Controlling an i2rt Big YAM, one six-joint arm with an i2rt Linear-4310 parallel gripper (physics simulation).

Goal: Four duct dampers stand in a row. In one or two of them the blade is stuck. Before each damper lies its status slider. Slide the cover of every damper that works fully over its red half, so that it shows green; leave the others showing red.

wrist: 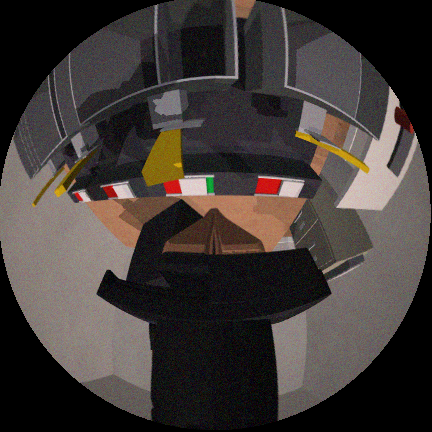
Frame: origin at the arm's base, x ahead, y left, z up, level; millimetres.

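Seen in the pictures: gripper, fingertip midpoint: (213, 213).
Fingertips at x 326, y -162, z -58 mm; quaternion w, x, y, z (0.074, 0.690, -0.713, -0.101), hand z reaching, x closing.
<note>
Offsets run from my fingertips to a thing's top centre. "spot": to the spot under its first point. Level surfaces: height alone.
Four status sliders lie in a row on the dark front ledge. The far left slider @[spot: dx -50, dy +420, dz -109 mm] (81, 196), the second slider @[spot: dx -52, dy +227, dz -109 mm] (119, 191) and the far right slider @[spot: dx -52, dy -128, dz -112 mm] (280, 186) each show red at left and a white cover at right. The third slider @[spot: dx -53, dy +45, dz -109 mm] (192, 186) shows a narrower red part at left, its white cover in the middle and a green strip at right. Yellow damper levers (48, 186) (76, 170) (167, 157) (332, 151) stand behind the ledge; the third reaches down to the third slider's top edge in view. My gripper (213, 213) is shut and empty, below the gap between the third and far right sliders.
Grey duct housings @[spot: dx +174, dy +130, dz -80 mm] (107, 75) (327, 65) with light edges rise behind the levers. A wooden table top @[dz -198 mm] (240, 207) shows in front of the ledge. A grey-green drawer cabinet (345, 225) stands at right, and a white object (365, 175) is above it in view.
</note>
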